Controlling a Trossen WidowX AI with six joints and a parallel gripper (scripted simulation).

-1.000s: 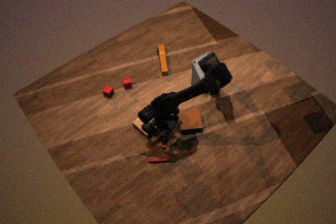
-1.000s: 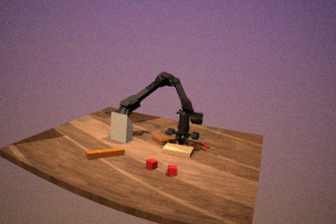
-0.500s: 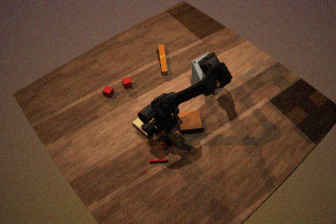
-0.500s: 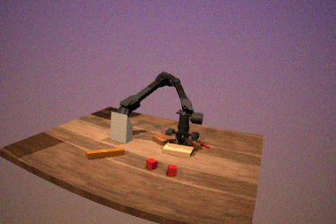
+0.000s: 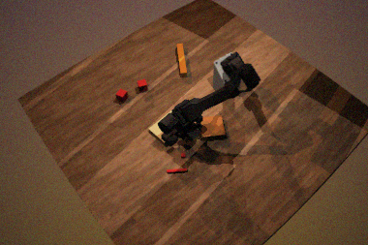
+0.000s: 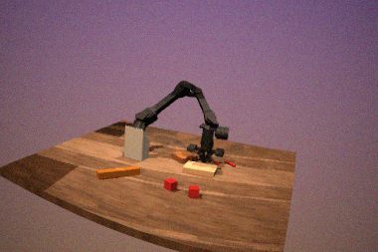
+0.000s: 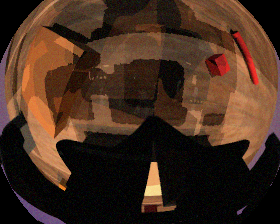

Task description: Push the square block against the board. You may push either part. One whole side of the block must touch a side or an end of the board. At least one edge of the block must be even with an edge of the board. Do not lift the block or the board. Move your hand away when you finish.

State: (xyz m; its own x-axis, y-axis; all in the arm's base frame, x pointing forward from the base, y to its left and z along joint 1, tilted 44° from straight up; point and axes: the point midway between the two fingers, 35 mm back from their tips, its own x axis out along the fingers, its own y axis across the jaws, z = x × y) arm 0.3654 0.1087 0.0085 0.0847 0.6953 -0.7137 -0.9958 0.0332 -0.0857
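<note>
My gripper tip is 80 mm to the left of the tan block and 10 mm below it. From my gripper tip the other things lie so: thin red stick: 120 mm ahead, 100 mm to the left; then long orange bar: 310 mm behind, 360 mm to the right, 10 mm above; then orange-brown square block: 120 mm behind, 50 mm to the left, 10 mm above.
</note>
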